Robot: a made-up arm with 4 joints. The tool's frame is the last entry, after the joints.
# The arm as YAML. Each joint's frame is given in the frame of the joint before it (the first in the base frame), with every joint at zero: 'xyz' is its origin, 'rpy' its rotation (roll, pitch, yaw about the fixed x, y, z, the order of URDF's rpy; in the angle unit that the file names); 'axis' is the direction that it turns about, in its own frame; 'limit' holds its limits. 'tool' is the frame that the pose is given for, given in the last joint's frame.
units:
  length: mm
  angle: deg
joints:
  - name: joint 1
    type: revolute
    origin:
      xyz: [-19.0, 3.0, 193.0]
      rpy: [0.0, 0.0, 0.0]
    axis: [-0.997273, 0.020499, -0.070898]
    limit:
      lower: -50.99
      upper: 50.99
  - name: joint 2
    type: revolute
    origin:
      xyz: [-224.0, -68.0, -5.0]
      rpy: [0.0, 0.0, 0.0]
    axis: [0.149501, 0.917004, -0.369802]
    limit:
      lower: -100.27
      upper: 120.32
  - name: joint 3
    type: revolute
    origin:
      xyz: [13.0, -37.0, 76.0]
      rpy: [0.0, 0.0, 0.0]
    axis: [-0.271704, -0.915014, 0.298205]
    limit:
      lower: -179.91
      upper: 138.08
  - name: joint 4
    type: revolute
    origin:
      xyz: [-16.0, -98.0, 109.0]
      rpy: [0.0, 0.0, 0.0]
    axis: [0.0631, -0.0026, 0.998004]
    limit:
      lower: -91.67
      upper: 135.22
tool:
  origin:
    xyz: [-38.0, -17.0, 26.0]
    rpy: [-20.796, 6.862, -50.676]
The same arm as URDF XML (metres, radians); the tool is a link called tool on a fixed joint. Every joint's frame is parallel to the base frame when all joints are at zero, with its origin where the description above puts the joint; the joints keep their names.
<robot name="arm">
  <link name="base_link"/>
  <link name="link1"/>
  <link name="link2"/>
  <link name="link3"/>
  <link name="link4"/>
  <link name="tool"/>
  <joint name="joint 1" type="revolute">
    <parent link="base_link"/>
    <child link="link1"/>
    <origin xyz="-0.0190 0.0030 0.1930" rpy="0.0000 0.0000 0.0000"/>
    <axis xyz="-0.997273 0.020499 -0.070898"/>
    <limit lower="-0.8899" upper="0.8899"/>
  </joint>
  <joint name="joint 2" type="revolute">
    <parent link="link1"/>
    <child link="link2"/>
    <origin xyz="-0.2240 -0.0680 -0.0050" rpy="0.0000 0.0000 0.0000"/>
    <axis xyz="0.149501 0.917004 -0.369802"/>
    <limit lower="-1.7500" upper="2.1000"/>
  </joint>
  <joint name="joint 3" type="revolute">
    <parent link="link2"/>
    <child link="link3"/>
    <origin xyz="0.0130 -0.0370 0.0760" rpy="0.0000 0.0000 0.0000"/>
    <axis xyz="-0.271704 -0.915014 0.298205"/>
    <limit lower="-3.1400" upper="2.4100"/>
  </joint>
  <joint name="joint 4" type="revolute">
    <parent link="link3"/>
    <child link="link4"/>
    <origin xyz="-0.0160 -0.0980 0.1090" rpy="0.0000 0.0000 0.0000"/>
    <axis xyz="0.0631 -0.0026 0.998004"/>
    <limit lower="-1.5999" upper="2.3600"/>
  </joint>
  <joint name="tool_joint" type="fixed">
    <parent link="link4"/>
    <child link="tool"/>
    <origin xyz="-0.0380 -0.0170 0.0260" rpy="-0.3630 0.1198 -0.8845"/>
  </joint>
</robot>

